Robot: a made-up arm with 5 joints. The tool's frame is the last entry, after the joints. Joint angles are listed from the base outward. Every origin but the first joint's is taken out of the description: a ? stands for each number. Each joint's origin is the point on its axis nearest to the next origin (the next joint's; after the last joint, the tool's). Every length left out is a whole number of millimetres.
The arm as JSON. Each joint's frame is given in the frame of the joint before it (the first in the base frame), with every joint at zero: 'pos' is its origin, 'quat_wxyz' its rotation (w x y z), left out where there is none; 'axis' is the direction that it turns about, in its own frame. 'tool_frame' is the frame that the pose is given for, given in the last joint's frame.
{
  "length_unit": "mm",
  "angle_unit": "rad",
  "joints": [
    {
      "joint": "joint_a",
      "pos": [
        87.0,
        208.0,
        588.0
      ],
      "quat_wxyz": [
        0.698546,
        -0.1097,
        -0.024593,
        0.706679
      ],
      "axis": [
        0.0,
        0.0,
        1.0
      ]
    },
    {
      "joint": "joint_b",
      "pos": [
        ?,
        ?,
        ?
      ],
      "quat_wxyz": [
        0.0,
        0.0,
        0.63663,
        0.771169
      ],
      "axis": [
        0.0,
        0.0,
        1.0
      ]
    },
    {
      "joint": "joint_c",
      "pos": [
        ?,
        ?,
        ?
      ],
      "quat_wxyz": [
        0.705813,
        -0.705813,
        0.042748,
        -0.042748
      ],
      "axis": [
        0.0,
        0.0,
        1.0
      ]
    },
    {
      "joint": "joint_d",
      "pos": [
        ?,
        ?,
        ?
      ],
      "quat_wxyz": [
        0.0,
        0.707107,
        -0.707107,
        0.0
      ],
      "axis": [
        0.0,
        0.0,
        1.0
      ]
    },
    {
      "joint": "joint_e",
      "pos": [
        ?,
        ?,
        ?
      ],
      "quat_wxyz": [
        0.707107,
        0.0,
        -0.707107,
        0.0
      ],
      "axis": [
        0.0,
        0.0,
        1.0
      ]
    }
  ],
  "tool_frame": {
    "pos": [
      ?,
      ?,
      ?
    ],
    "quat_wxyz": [
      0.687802,
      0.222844,
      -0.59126,
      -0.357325
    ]
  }
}
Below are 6 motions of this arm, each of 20 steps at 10 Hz.
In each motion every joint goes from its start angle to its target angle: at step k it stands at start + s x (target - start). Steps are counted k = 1, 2, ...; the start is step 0. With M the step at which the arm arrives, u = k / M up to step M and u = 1 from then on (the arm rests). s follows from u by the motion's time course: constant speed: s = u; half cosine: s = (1 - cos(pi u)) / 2; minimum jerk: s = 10 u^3 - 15 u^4 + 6 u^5.
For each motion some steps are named. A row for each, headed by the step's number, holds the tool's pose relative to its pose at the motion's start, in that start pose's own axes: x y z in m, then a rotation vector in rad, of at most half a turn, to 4 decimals.
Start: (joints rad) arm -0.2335 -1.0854 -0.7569 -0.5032 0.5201
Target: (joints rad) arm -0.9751 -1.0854 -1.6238 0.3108 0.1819
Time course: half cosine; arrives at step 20
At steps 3, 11, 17, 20:
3: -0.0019 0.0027 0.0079 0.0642 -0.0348 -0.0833
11: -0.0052 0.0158 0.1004 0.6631 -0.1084 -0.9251
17: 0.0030 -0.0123 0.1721 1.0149 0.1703 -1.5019
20: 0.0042 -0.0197 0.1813 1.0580 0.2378 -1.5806

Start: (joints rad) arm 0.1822 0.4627 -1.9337 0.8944 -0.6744
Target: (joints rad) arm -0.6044 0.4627 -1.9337 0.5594 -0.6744
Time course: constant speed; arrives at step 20
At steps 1, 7, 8, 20:
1: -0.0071 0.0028 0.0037 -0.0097 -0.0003 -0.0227
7: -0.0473 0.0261 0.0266 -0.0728 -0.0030 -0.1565
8: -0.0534 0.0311 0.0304 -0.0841 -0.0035 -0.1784
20: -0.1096 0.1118 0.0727 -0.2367 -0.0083 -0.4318

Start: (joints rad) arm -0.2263 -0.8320 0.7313 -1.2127 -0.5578
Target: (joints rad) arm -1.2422 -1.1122 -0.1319 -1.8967 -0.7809
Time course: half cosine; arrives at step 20
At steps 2, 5, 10, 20:
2: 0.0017 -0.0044 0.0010 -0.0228 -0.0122 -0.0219
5: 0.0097 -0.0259 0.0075 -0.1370 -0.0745 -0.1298
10: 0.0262 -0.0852 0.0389 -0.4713 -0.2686 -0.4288
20: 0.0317 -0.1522 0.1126 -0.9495 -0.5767 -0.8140

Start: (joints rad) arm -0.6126 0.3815 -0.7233 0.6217 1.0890
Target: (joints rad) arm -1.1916 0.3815 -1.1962 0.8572 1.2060
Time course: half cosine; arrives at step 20
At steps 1, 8, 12, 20:
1: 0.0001 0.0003 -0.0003 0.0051 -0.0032 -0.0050
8: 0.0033 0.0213 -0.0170 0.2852 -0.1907 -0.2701
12: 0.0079 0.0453 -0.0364 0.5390 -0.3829 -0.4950
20: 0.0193 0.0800 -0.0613 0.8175 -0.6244 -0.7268

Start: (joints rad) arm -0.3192 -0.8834 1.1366 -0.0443 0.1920
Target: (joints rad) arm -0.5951 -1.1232 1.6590 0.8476 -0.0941
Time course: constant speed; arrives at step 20
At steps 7, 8, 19, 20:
7: -0.0011 -0.0013 0.0304 0.0376 -0.1560 -0.1961
8: -0.0013 -0.0015 0.0349 0.0431 -0.1768 -0.2244
19: -0.0049 -0.0038 0.0875 0.1082 -0.3773 -0.5367
20: -0.0054 -0.0041 0.0926 0.1147 -0.3929 -0.5651

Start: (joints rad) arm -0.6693 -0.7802 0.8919 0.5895 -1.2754
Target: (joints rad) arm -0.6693 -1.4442 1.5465 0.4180 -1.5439
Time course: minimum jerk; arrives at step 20
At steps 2, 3, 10, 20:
2: 0.0006 -0.0011 0.0010 0.0075 -0.0025 0.0002
3: 0.0019 -0.0033 0.0031 0.0234 -0.0078 0.0004
10: 0.0431 -0.0625 0.0441 0.4356 -0.1487 -0.0823
20: 0.0983 -0.1205 0.0636 0.8287 -0.2831 -0.3481

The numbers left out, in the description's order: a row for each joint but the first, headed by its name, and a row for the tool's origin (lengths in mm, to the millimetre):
joint_b: -18.0 -209.0 0.0
joint_c: -229.0 -76.0 0.0
joint_d: 19.0 -3.0 0.0
joint_e: -1.0 -36.0 0.0
tool: -90.0 104.0 0.0

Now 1 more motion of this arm.
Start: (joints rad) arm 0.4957 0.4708 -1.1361 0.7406 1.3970
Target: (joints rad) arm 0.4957 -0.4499 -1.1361 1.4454 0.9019
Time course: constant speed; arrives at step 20
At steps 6, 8, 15, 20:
6: -0.0628 0.0526 -0.0019 -0.0481 -0.2115 -0.3583
8: -0.0784 0.0751 -0.0039 -0.0784 -0.2836 -0.4790
15: -0.1070 0.1632 -0.0160 -0.2372 -0.5385 -0.8997
20: -0.1023 0.2257 -0.0288 -0.3985 -0.7209 -1.1929

